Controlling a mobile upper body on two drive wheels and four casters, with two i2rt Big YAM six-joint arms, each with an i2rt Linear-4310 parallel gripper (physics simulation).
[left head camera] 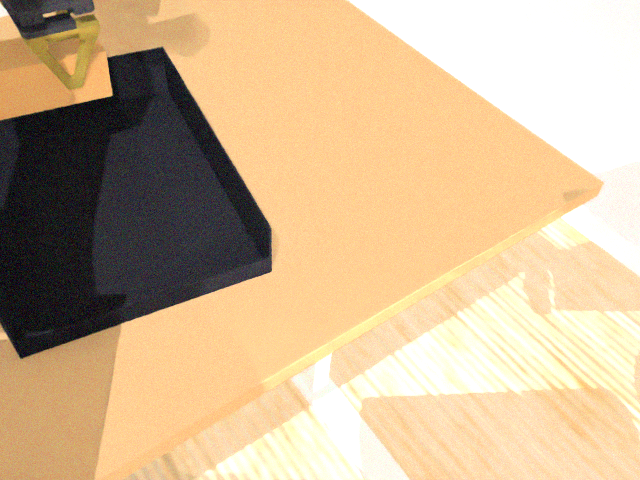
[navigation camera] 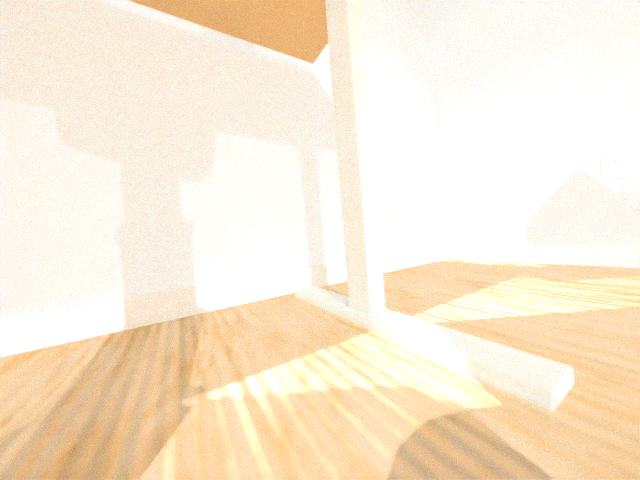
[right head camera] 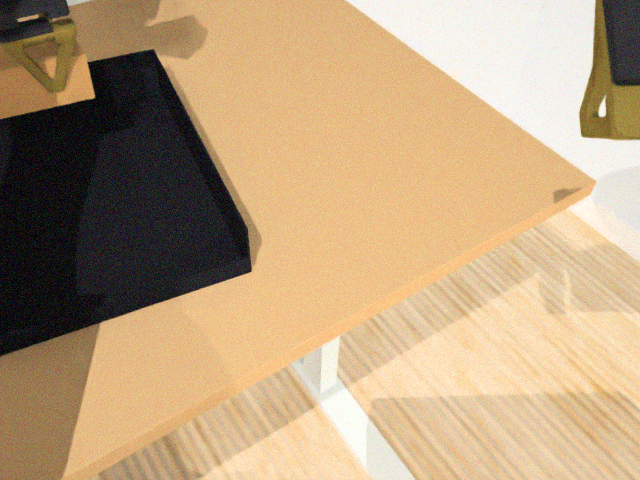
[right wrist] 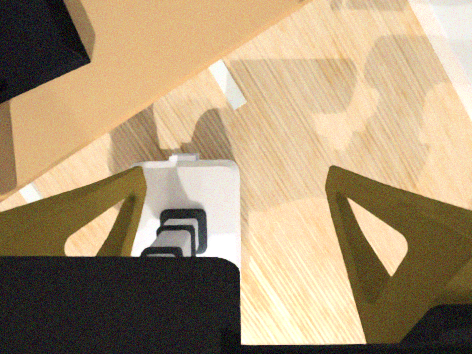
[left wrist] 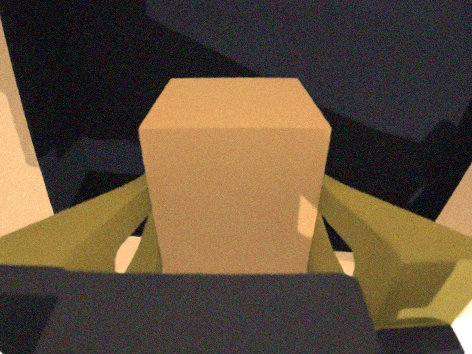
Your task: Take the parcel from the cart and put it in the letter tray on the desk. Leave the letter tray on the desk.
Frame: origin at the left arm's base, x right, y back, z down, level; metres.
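Where they show: left gripper, fingertip midpoint: (left head camera: 66,74) (right head camera: 49,77) (left wrist: 234,176); right gripper, fingertip midpoint: (right wrist: 235,176).
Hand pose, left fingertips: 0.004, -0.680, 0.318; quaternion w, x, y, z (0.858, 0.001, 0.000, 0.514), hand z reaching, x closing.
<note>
Things, the pixels of their top centre, and the offset from my left fingertips, as dx, dy, dz. Level surfaces: height alone.
- orange-brown box-shaped parcel, middle of its top: (left wrist: 234,299) (left head camera: 26,46) (right head camera: 7,50) -0.025, +0.014, -0.039
- black letter tray, middle of its top: (left wrist: 307,105) (left head camera: 98,152) (right head camera: 82,153) +0.022, +0.038, +0.072
- wooden desk, its level: dz +0.142
The orange-brown box-shaped parcel (left head camera: 31,87) (right head camera: 20,95) (left wrist: 235,150) is held over the black letter tray (left head camera: 232,272) (right head camera: 217,271) (left wrist: 37,100) (right wrist: 30,75), at the tray's far part in the head views. My left gripper (left head camera: 72,62) (right head camera: 51,67) (left wrist: 234,176) is shut on the parcel, one finger on each side of it. The parcel's underside is hidden, and its exact height above the tray floor cannot be told. The tray lies on the wooden desk (left head camera: 387,180) (right head camera: 387,180) (right wrist: 150,40). My right gripper (right wrist: 235,176) (right head camera: 612,121) is open and empty, beyond the desk's edge. The cart does not show.
A white desk leg (right head camera: 329,361) (navigation camera: 356,155) stands under the desk, on a long white foot (navigation camera: 516,361) (right wrist: 227,82). A white rounded base (right wrist: 215,195) shows below the right gripper. Pale walls stand behind the desk.
</note>
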